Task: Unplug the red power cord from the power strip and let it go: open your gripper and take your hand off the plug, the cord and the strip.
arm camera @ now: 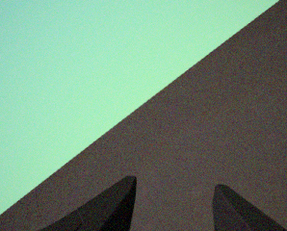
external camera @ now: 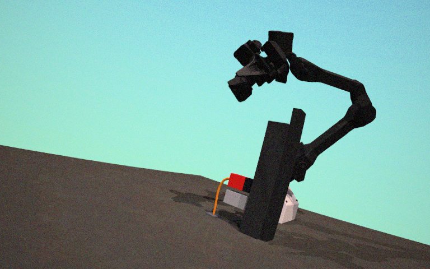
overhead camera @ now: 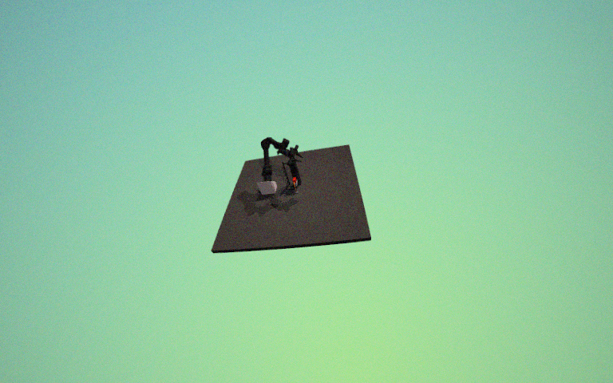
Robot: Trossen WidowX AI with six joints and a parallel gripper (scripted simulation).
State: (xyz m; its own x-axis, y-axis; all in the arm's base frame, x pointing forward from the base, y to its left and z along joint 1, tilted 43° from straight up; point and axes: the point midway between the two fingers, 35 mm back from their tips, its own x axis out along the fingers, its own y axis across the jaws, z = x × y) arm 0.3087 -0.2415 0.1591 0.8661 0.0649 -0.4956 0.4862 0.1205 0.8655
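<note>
Right now my gripper tip is 22 cm above the red plug, 12 cm past it and 5 cm to the right of it. From my gripper tip the other things lie so: grey anchor: 33 cm below, 13 cm behind, 1 cm to the right.
</note>
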